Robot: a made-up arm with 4 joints.
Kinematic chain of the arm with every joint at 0, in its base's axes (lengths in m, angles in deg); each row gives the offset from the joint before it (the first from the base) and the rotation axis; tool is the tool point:
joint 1: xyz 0 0 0.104 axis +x
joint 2: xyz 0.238 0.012 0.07 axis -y
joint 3: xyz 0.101 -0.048 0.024 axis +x
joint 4: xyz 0 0.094 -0.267 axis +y
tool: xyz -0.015 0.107 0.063
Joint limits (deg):
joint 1: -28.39..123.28
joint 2: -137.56..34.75
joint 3: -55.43..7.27
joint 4: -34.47..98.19
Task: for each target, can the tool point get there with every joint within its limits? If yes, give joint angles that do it. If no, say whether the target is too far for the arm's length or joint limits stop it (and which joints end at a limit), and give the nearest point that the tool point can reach.
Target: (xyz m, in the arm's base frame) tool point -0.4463 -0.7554 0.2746
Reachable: no: too far | nearest point -0.0796 -0.2145 0.1525 | short by 0.665 m
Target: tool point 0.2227 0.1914 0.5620
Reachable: no: joint limits stop it (at a limit: joint 3, joint 4) | nearest point 0.2283 0.1072 0.3606 | short by 0.218 m
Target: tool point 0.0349 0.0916 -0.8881
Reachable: no: too far | nearest point 0.1682 0.0267 -0.1853 | short by 0.718 m
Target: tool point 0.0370 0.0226 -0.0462
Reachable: yes | joints 29.18 -68.84 -47.63 35.42
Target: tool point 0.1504 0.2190 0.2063
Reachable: yes | joints 72.49 -56.00 -0.39 72.71
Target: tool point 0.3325 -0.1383 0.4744
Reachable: no: joint limits stop it (at a limit: joint 1, joint 3, joint 4) | nearest point 0.3307 -0.0344 0.3107 | short by 0.194 m
